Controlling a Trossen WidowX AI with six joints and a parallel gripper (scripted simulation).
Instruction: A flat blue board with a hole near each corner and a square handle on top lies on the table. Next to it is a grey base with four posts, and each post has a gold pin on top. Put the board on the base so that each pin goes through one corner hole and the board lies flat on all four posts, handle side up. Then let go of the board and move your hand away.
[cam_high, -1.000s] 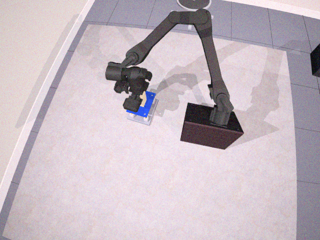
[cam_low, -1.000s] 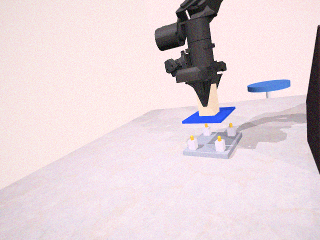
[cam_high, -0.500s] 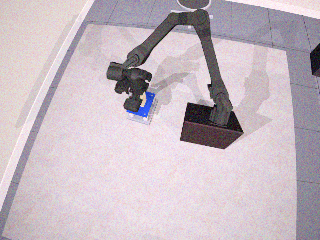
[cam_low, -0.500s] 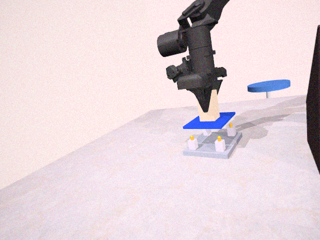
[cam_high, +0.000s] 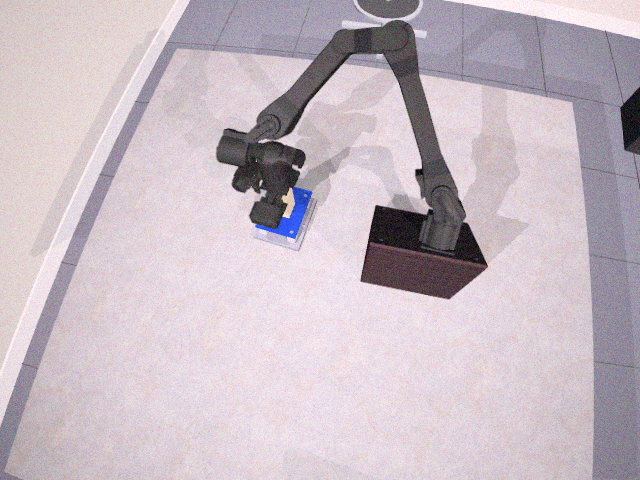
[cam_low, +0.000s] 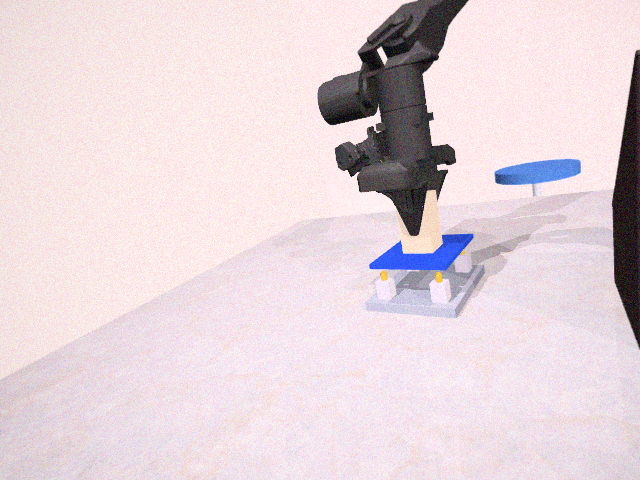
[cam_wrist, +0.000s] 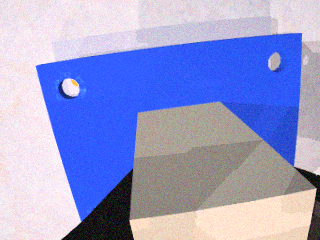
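My gripper tip is 8 cm above the grey base. Also, from my gripper tip: blue board 1 cm below.
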